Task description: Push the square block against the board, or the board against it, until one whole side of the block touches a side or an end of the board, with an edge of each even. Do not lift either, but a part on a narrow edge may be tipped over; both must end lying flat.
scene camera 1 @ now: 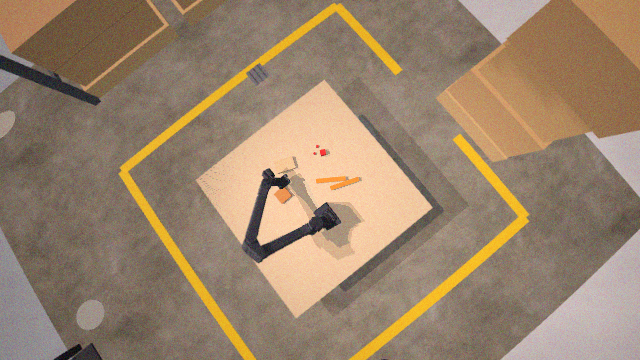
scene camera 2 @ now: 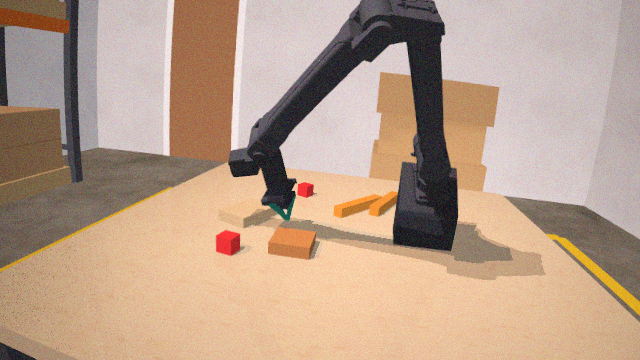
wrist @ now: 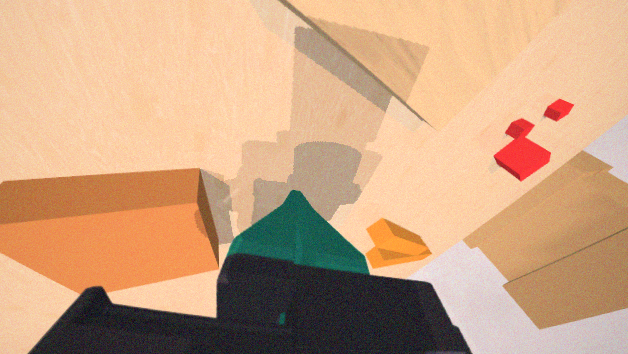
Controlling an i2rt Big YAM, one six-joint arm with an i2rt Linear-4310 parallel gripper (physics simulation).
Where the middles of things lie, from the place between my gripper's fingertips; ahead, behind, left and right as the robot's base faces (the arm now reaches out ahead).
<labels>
My gripper is now 11 cm to the right of the orange square block (scene camera 2: 288,242), 4 cm past it and 1 cm above it. Round my hand: pale board (wrist: 435,65): 13 cm ahead, 5 cm to the right, 1 cm below.
</labels>
